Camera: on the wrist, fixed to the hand. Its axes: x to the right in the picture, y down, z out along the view.
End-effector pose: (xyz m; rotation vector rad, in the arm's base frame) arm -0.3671 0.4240 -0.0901 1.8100 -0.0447 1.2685
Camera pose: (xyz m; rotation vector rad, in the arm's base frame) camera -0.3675 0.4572 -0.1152 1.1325 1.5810 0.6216
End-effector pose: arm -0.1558 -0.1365 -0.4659 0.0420 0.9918 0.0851
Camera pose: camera -0.1742 -0.1725 -0.4758 -0.3600 1.3822 -1.4716
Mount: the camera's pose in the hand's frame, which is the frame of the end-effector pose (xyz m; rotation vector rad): -0.0050 -0.0356 -0.0209 0.3852 0.5636 -1.4315
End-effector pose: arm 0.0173 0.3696 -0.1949 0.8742 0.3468 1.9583
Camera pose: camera 0.0271 0.3863 -0.2317 0.0826 1.2801 0.7142
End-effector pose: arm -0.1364 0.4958 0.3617 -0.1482 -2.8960 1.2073
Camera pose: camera -0.1337 0.4853 0.4018 1.1240 -1.4842 1.0137
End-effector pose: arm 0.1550 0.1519 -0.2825 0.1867 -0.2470 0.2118
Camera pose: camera 0.1631 0.1211 -0.3093 0.6229 0.5212 -1.1122
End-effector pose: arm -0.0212 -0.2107 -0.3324 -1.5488 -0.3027 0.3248
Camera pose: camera -0.0172 -0.2318 -0.2968 -0.6955 -0.7485 -1.0895
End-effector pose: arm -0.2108 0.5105 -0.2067 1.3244 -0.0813 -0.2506
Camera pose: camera -0.2163 0.5236 -0.2458 1.5827 1.3948 -1.0784
